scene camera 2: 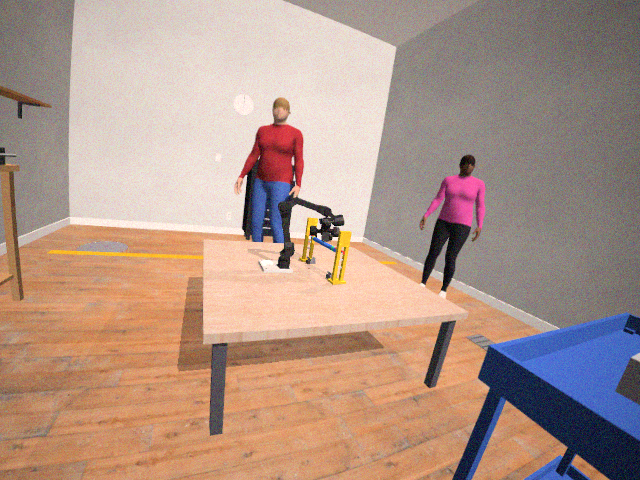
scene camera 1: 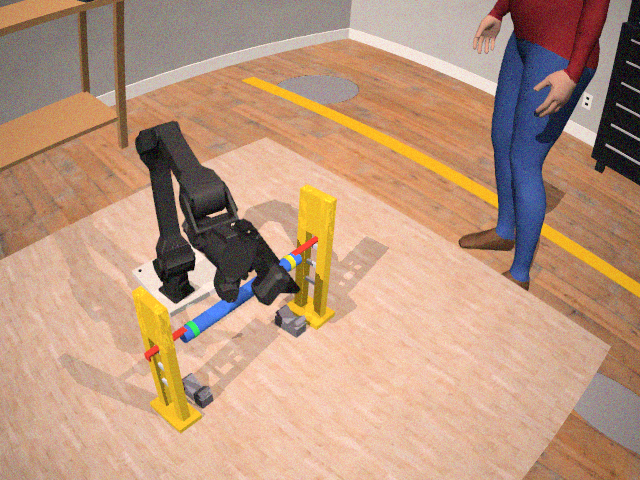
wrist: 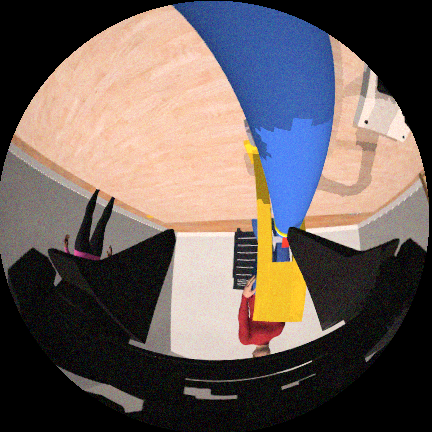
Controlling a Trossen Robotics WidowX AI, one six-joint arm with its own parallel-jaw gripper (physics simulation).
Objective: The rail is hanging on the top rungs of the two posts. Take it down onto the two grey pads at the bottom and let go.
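Frame: origin at the arm's base, x back, y right, z up, level; millimetres.
Seen in the pictures: gripper, fingertip midpoint: [wrist: 233, 234]; arm's base, origin of the base link: [scene camera 2: 283, 266] [scene camera 1: 176, 290].
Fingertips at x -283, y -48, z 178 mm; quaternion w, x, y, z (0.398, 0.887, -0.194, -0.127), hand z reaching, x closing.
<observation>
Pixels of each thing's middle, then the offset from my fingertips to it. Level surfaces: height alone.
- rail, body centre: [wrist: 281, 76] [scene camera 1: 241, 295] [scene camera 2: 323, 243] dz -20, dx +43, dy +78 mm
- far yellow post, body centre: [wrist: 280, 218] [scene camera 1: 313, 258] [scene camera 2: 309, 239] dz -45, dx +32, dy -117 mm
- table, its level: dz -195 mm
The rail [scene camera 1: 214, 314] [scene camera 2: 324, 244] [wrist: 300, 85] is a blue bar with red ends, a green band and a yellow band. It hangs across the upper rungs of the near yellow post [scene camera 1: 155, 316] [scene camera 2: 344, 241] and the far yellow post [scene camera 1: 324, 227] [scene camera 2: 312, 225] [wrist: 280, 295]. Two grey pads, one [scene camera 1: 291, 321] at the far post and one [scene camera 1: 197, 391] at the near post, sit at the bottom. My gripper [scene camera 1: 250, 294] [scene camera 2: 327, 236] [wrist: 233, 234] is open and empty, close above the rail. In the wrist view the rail lies toward the right finger, off the middle.
The table [scene camera 1: 413, 382] [scene camera 2: 320, 310] bears the posts and the white base plate [scene camera 1: 147, 279] [wrist: 380, 112]. A person in red [scene camera 1: 553, 20] [scene camera 2: 279, 149] stands behind the table and another in pink [scene camera 2: 462, 201] to the right. A blue cart [scene camera 2: 558, 408] stands at the front right.
</observation>
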